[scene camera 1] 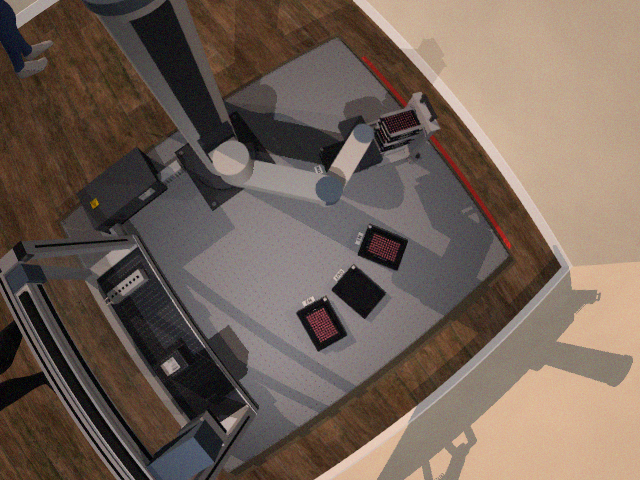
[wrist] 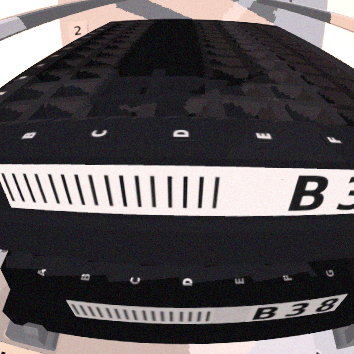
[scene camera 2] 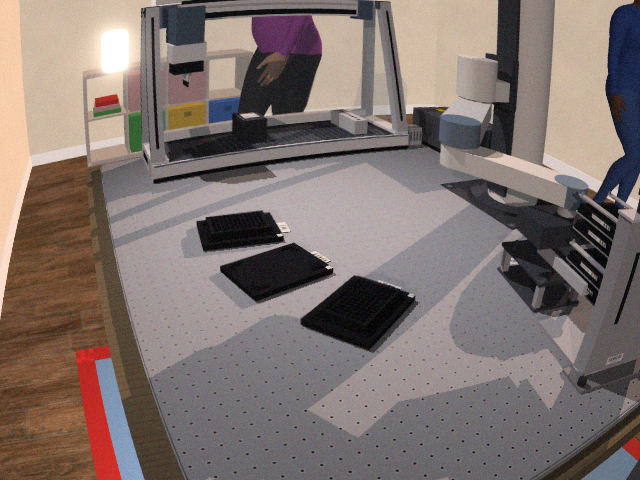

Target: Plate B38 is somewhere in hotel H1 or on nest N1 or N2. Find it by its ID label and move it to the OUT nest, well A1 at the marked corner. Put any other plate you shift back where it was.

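Pixels of known places: arm's base, origin of the base link: [scene camera 2: 511,203].
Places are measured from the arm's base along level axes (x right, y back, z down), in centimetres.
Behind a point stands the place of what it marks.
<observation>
In the wrist view plate B38 [wrist: 220,295] @(x -48.7, y -31.4, z -12.8 cm) sits in hotel H1 [scene camera 1: 426,111] @(x -62.3, y -34.9, z -28.6 cm) [scene camera 2: 620,289] @(x -62.4, y -40.1, z -17.5 cm), below another black plate [wrist: 175,232] whose label is cut off after "B 3". My gripper [scene camera 2: 572,253] is at the open front of the hotel, level with its lower part. It is open and empty; its fingers do not show clearly in the wrist view. The black OUT nest [scene camera 1: 359,291] @(x -11.6, y -71.0, z -2.5 cm) [scene camera 2: 276,271] @(x -12.8, y -71.6, z -2.5 cm) is bare, with a white mark [scene camera 1: 353,267] @(x -15.0, y -62.6, z -2.5 cm) [scene camera 2: 328,267] @(x -15.0, y -62.7, z -2.5 cm) at one corner. One plate [scene camera 1: 383,246] @(x -28.6, y -63.1, z -3.3 cm) [scene camera 2: 361,304] @(x -29.5, y -64.2, z -3.7 cm) and another [scene camera 1: 321,324] @(x 6.6, y -72.1, z -3.8 cm) [scene camera 2: 240,224] @(x 5.5, y -72.2, z -3.7 cm) lie on the nests either side of it; their IDs are not readable.
A low dark stand [scene camera 2: 535,271] @(x -39.5, y -33.6, z -7.3 cm) is under the gripper, in front of the hotel. A top plate [scene camera 1: 399,121] @(x -54.3, y -31.7, z -23.7 cm) and more plates fill the hotel. A gantry machine [scene camera 1: 193,338] @(x 46.9, y -49.6, z -6.2 cm) [scene camera 2: 279,152] @(x 45.0, y -48.1, z -4.3 cm) and a dark control box [scene camera 1: 124,188] @(x 36.9, y 9.1, z -12.8 cm) stand at the table's far side. Two people are beyond the table.
</observation>
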